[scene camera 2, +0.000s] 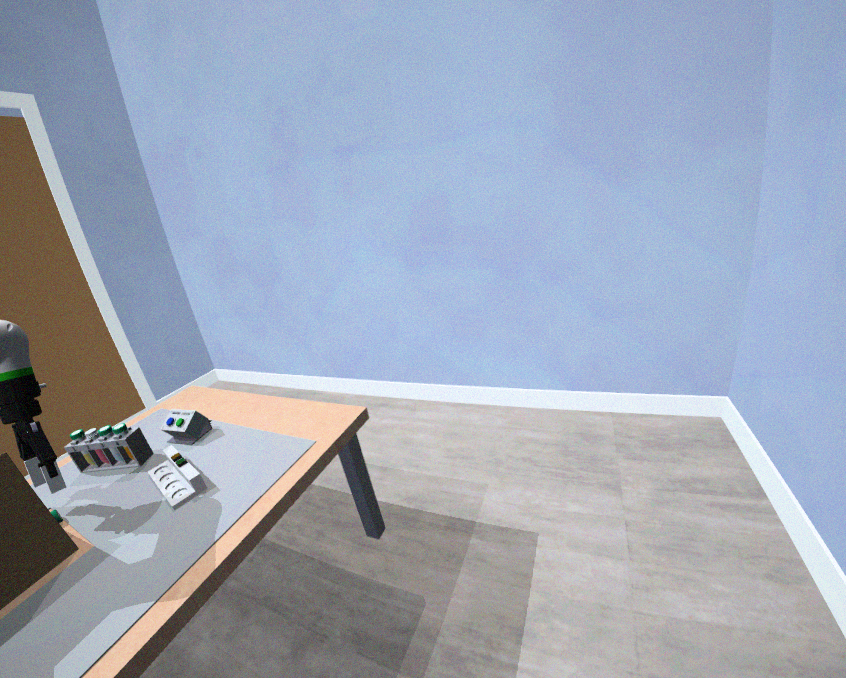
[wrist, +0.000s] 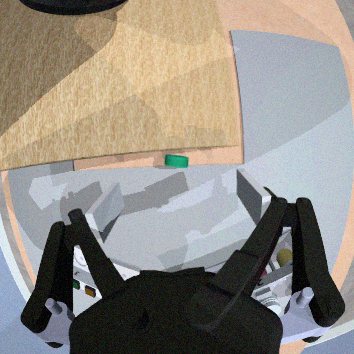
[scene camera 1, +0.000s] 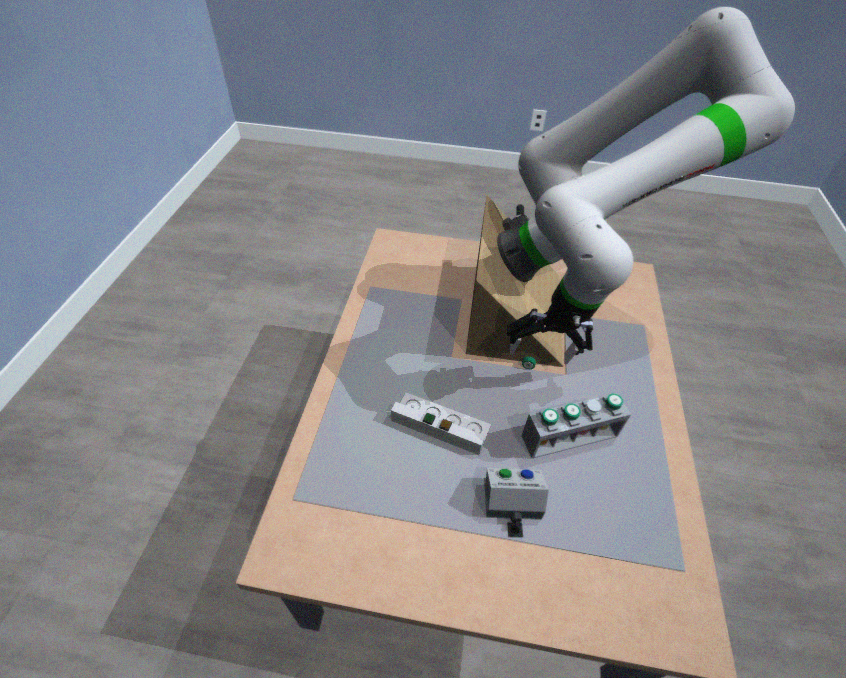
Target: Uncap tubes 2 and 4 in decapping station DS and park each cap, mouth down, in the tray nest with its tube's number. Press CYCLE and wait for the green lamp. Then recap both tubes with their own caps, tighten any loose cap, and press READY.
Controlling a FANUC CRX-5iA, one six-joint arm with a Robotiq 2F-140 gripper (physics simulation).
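Places are measured from the arm's base along level axes (x ahead, y left, z up), in millimetres.
Pixels of known places: gripper, between the fingertips: [scene camera 2: 49,487] [wrist: 177,187] [scene camera 1: 538,353]; arm's base, origin of its link: [scene camera 1: 513,257].
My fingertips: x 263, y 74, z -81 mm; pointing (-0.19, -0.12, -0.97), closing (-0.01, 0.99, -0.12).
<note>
For each thing: its top centre in the pictures, then the offset to it from my fingertips. "pt": a spot on its surface instead. Level surfaces: height alone.
- loose green cap, centre of its top: [wrist: 174,161] [scene camera 1: 530,358] [scene camera 2: 52,511] dx -26, dy -10, dz -52 mm
- decapping station, centre of its top: [wrist: 249,310] [scene camera 1: 581,411] [scene camera 2: 100,434] dx +172, dy +84, dz +20 mm
- pale top, height of its surface: dz +36 mm
- cap tray, centre of its top: [wrist: 79,279] [scene camera 1: 442,411] [scene camera 2: 167,464] dx +180, dy -219, dz -29 mm
- grey control box, centre of its top: [scene camera 1: 518,480] [scene camera 2: 178,412] dx +343, dy -50, dz +1 mm
- green button, centre of its top: [scene camera 1: 506,471] dx +323, dy -75, dz -8 mm
- blue button, centre of its top: [scene camera 1: 528,472] dx +318, dy -30, dz -8 mm
- small black fixture, a spot on its surface: [scene camera 1: 515,527] pt dx +414, dy -47, dz -61 mm
A loose green cap [scene camera 1: 528,362] [scene camera 2: 54,515] [wrist: 176,161] lies at the front edge of the wooden robot stand, apparently on its side. My gripper [scene camera 1: 549,344] [scene camera 2: 45,476] [wrist: 177,187] is wide open and empty, above and near this cap. The decapping station [scene camera 1: 575,439] [scene camera 2: 144,449] holds four tubes. Three have green caps [scene camera 1: 550,415] [scene camera 1: 572,411] [scene camera 1: 614,401]; the third from the left in scene camera 1 shows a pale top [scene camera 1: 593,406] without a green cap. The cap tray [scene camera 1: 451,432] [scene camera 2: 173,487] has four empty round nests. Tube numbers are unreadable.
A grey control box [scene camera 1: 516,500] [scene camera 2: 190,425] carries a green button [scene camera 1: 504,473] and a blue button [scene camera 1: 527,473]. A small black fixture [scene camera 1: 515,527] stands before it. Dark green and amber squares [scene camera 1: 429,418] [scene camera 1: 445,424] sit on the tray. The tilted wooden panel [scene camera 1: 485,303] [wrist: 150,115] rises behind the gripper.
</note>
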